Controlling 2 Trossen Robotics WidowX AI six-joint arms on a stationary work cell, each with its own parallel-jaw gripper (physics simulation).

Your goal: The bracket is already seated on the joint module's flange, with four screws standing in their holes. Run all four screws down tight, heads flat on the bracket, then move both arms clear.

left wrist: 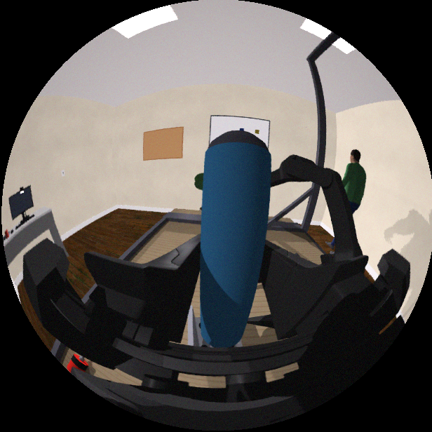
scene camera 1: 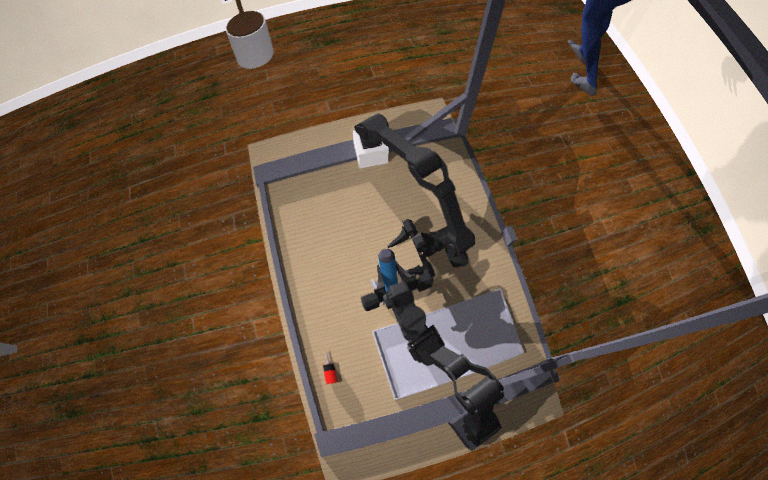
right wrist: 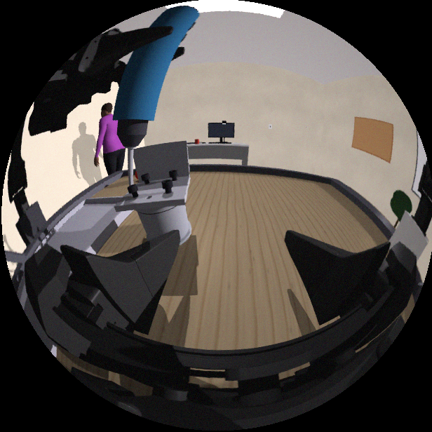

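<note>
My left gripper is shut on a blue-handled screwdriver, held upright; in the left wrist view the blue handle fills the gap between the fingers. In the right wrist view the screwdriver stands with its thin shaft on the nearest of the black screws on the grey bracket, which sits on the pale joint module. Three other screws stand in the bracket. My right gripper is open and empty, close beside the module; its fingers show in the right wrist view.
A red-handled tool lies on the wooden table top near the left rail. A grey mat lies under the left arm. A white box sits at the right arm's base. Dark rails frame the table.
</note>
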